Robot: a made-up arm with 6 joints. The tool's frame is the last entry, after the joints. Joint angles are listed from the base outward. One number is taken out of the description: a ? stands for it. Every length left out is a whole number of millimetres.
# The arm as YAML. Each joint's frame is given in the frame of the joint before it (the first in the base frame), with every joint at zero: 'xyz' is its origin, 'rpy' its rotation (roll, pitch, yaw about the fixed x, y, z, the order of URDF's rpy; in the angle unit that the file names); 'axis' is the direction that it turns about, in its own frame. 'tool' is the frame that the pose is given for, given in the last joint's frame.
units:
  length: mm
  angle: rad
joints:
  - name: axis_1
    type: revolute
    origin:
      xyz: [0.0, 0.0, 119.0]
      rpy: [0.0, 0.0, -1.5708]
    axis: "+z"
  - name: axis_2
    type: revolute
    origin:
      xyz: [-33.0, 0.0, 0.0]
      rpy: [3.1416, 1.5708, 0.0]
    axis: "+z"
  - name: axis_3
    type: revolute
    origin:
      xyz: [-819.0, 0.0, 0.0]
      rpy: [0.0, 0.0, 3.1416]
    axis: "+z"
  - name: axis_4
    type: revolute
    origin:
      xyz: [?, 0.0, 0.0]
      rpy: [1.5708, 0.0, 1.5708]
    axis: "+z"
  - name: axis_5
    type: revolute
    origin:
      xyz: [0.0, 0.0, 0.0]
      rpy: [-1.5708, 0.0, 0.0]
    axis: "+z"
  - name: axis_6
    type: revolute
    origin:
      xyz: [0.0, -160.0, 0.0]
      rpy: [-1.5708, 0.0, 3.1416]
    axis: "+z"
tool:
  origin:
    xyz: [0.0, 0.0, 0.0]
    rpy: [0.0, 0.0, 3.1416]
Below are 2 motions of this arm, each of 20 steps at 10 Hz.
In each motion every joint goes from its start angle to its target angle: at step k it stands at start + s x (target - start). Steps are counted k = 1, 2, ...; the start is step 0. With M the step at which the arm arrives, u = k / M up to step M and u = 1 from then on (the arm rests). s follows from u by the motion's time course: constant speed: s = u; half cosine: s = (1 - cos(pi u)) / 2; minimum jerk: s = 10 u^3 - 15 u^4 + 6 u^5.
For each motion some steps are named. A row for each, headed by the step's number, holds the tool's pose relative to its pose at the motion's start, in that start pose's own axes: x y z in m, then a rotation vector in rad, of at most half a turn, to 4 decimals.
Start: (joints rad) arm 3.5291 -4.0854 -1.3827 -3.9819 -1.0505 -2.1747
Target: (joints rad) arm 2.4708 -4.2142 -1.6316 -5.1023 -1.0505 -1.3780
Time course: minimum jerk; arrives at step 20
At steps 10, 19, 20:
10: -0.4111 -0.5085 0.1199 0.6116 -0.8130 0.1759
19: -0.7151 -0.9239 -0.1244 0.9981 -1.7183 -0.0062
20: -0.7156 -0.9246 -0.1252 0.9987 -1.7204 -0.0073

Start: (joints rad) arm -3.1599 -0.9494 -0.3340 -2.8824 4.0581 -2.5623
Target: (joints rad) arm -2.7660 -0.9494 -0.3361 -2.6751 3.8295 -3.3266
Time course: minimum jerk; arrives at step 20
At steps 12, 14, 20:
12: -0.0743 -0.2603 -0.0467 -0.2889 0.1693 -0.4804
14: -0.0862 -0.3219 -0.0497 -0.3686 0.1815 -0.5938
20: -0.0966 -0.3877 -0.0496 -0.4565 0.1826 -0.7146

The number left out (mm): 549.0
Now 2 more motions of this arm.
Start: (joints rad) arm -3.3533 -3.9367 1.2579 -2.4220 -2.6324 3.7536
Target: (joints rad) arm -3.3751 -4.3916 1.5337 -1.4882 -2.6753 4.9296
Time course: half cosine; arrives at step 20
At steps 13, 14, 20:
13: 0.2362 -0.0423 0.1895 -0.1364 0.1745 0.1853
14: 0.2547 -0.0492 0.2090 -0.1363 0.1944 0.2004
20: 0.3073 -0.0734 0.2710 -0.1222 0.2542 0.2453

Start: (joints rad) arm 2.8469 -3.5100 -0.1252 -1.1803 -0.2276 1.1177
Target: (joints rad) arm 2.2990 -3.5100 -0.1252 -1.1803 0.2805 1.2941
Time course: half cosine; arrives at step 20
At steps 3, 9, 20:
3: 0.0016 -0.0229 -0.0032 0.0414 0.0079 0.0342
9: 0.0298 -0.1714 -0.0388 0.3151 0.0668 0.2715
20: 0.1284 -0.3658 -0.1370 0.7266 0.1827 0.6633

